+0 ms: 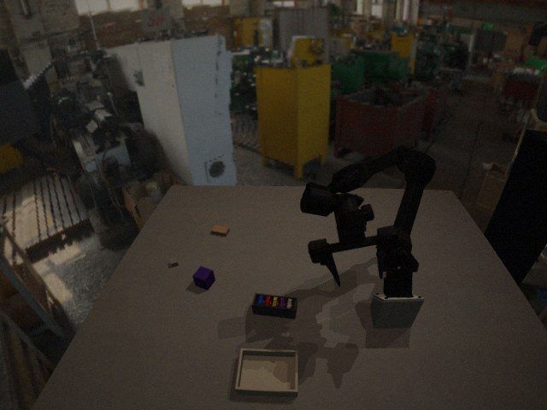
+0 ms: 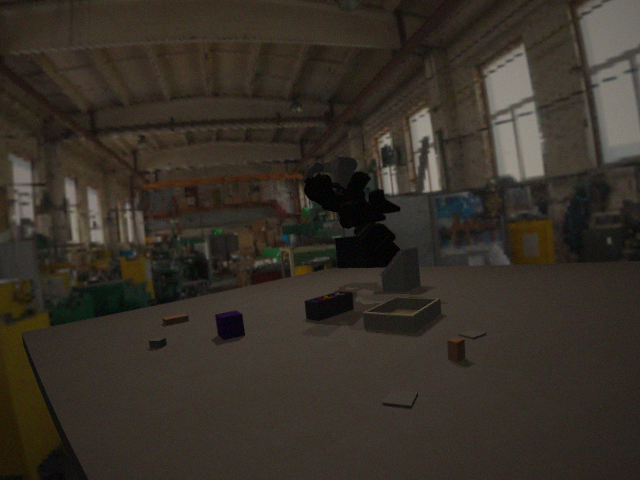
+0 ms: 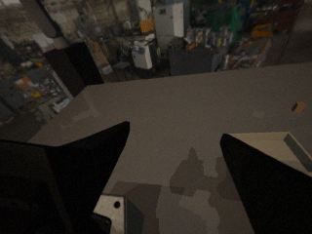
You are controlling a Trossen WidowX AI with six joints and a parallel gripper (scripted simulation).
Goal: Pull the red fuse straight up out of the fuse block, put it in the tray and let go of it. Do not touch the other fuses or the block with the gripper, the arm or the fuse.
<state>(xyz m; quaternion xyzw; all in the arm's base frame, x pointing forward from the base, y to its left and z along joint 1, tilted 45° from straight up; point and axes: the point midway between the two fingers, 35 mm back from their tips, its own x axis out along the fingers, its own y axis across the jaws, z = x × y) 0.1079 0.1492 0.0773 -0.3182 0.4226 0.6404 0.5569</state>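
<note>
Right now the red fuse is 21 cm ahead of my gripper tip, 19 cm below it and 6 cm to the right of it. The rest, counted from my gripper tip: tray (21 cm below, 17 cm ahead, 13 cm to the left); then orange cube (30 cm to the left, 29 cm ahead, 20 cm below); then purple cube (41 cm ahead, 19 cm below, 11 cm to the right).
</note>
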